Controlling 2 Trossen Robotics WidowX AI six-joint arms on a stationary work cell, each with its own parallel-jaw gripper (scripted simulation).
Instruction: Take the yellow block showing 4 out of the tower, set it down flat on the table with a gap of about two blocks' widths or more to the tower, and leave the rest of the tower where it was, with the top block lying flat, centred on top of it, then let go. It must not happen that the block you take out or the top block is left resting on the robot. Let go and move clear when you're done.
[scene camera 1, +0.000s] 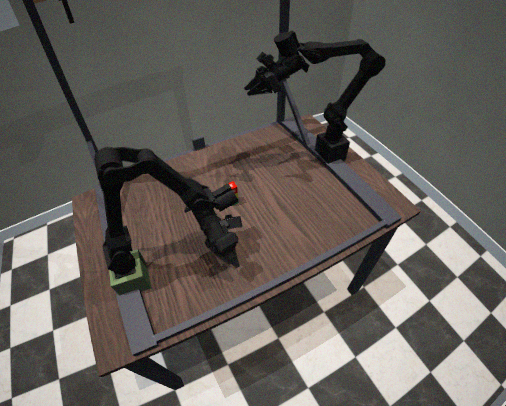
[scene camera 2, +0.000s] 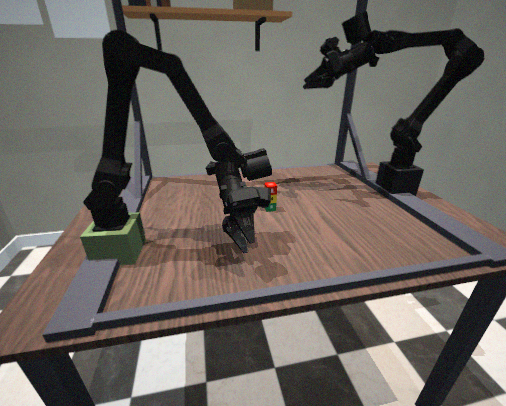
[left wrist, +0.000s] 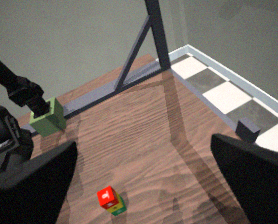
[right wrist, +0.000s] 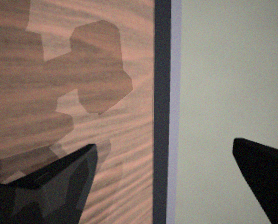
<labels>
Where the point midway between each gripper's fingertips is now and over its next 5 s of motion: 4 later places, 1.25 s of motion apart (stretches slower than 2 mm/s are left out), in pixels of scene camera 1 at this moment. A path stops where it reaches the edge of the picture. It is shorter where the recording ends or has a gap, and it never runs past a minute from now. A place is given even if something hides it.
The left gripper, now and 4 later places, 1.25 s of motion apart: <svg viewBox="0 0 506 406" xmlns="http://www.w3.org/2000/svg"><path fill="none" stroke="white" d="M246 91L249 87L254 87L247 173L224 197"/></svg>
The right gripper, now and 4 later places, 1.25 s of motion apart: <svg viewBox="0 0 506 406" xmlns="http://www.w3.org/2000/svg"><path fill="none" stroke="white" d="M234 265L234 226L212 195L231 210L244 252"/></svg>
</labels>
